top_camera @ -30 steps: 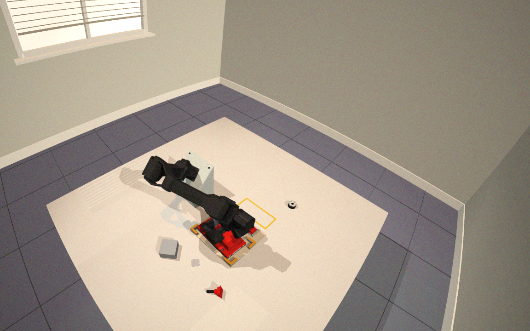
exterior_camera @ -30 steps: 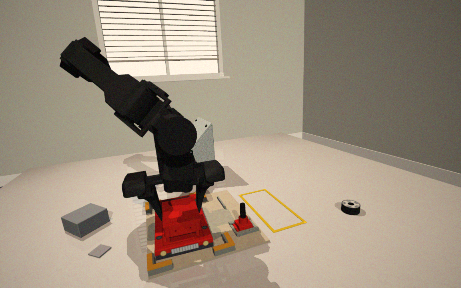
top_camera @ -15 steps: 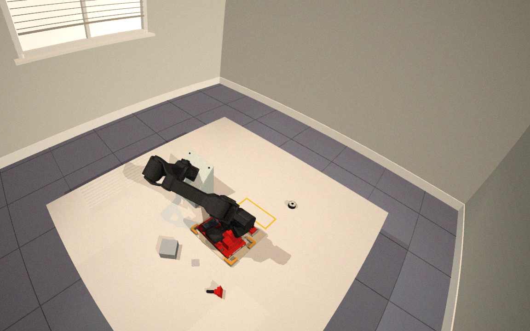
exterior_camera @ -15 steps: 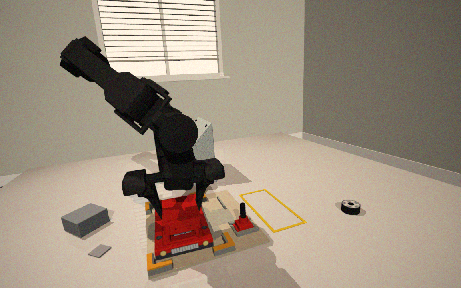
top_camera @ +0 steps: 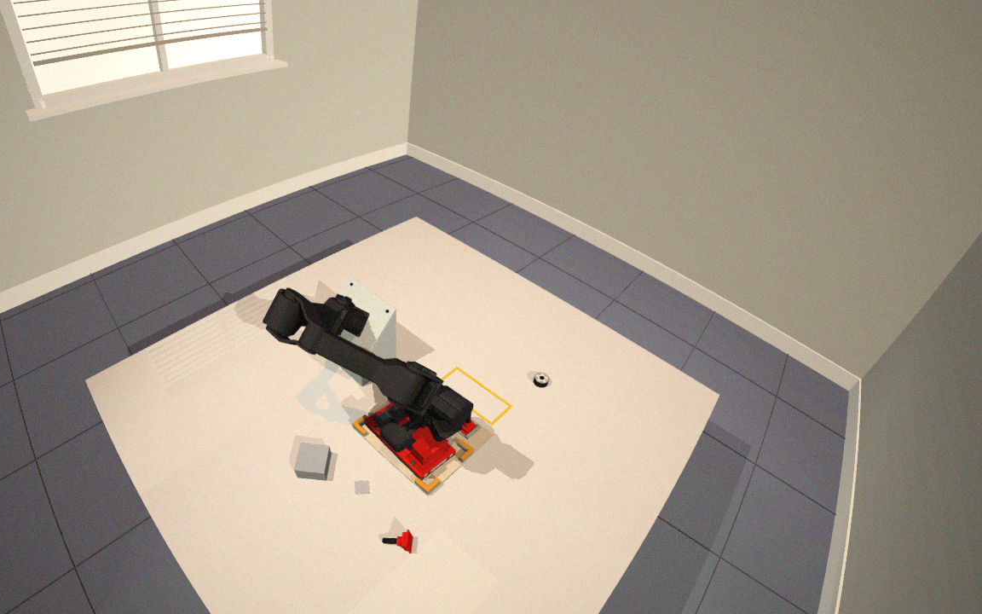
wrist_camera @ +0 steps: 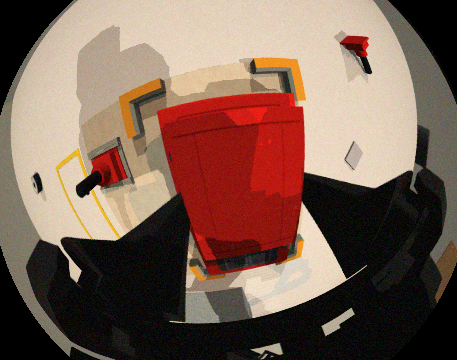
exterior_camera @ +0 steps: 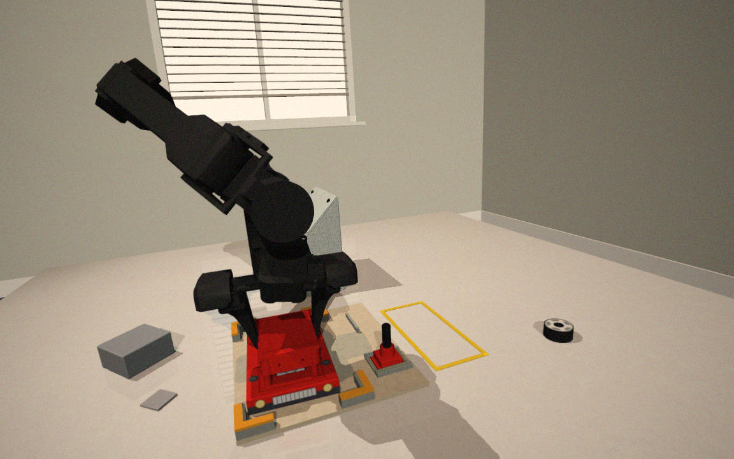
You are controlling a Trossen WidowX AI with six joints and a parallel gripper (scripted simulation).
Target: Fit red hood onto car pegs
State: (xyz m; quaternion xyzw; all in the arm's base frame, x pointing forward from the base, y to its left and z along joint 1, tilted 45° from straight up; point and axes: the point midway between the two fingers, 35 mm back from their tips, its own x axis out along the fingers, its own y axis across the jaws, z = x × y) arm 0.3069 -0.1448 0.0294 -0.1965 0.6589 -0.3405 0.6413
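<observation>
Now: gripper tip right at the red hood. Also, from my gripper tip: small grey plate 40 mm behind, 160 mm to the right, 50 mm below; then grey engine block 30 mm below.
</observation>
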